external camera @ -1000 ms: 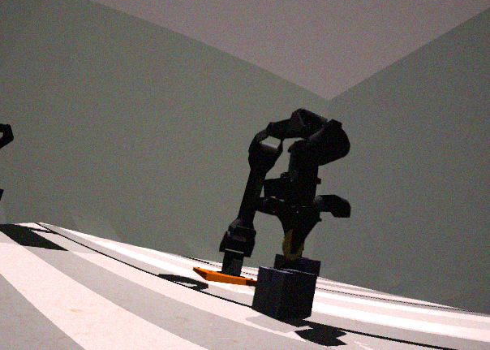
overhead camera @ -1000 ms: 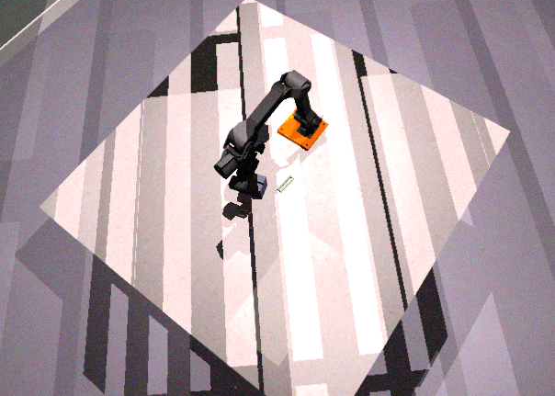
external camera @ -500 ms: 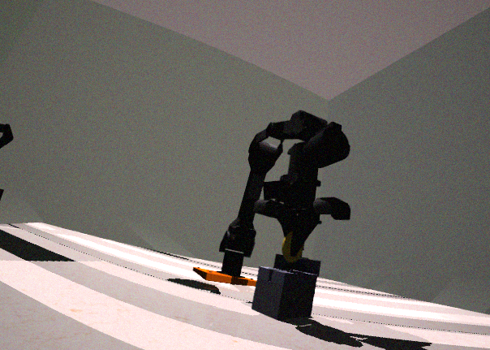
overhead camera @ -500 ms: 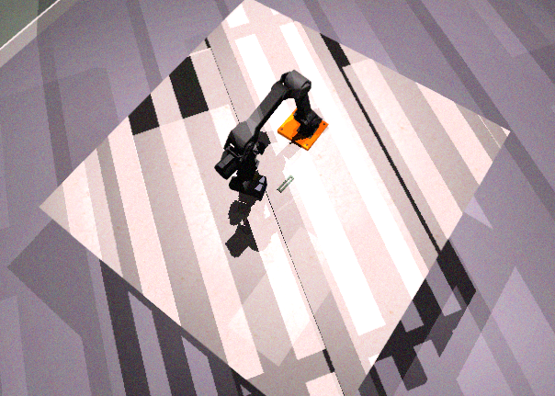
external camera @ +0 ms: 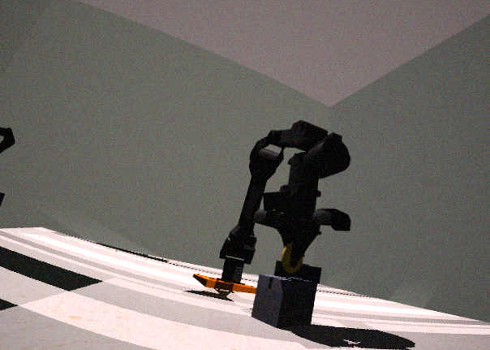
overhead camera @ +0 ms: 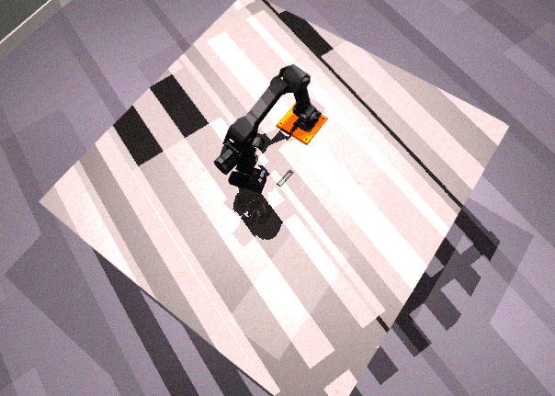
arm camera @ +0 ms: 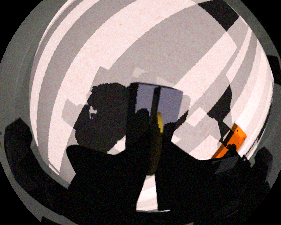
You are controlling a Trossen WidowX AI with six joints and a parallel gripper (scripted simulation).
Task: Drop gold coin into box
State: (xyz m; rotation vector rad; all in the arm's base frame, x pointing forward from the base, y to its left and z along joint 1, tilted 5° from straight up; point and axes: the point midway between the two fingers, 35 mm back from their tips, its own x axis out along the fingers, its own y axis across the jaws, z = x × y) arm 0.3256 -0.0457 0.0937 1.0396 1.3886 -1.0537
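The coin lies 2 cm above my gripper tip.
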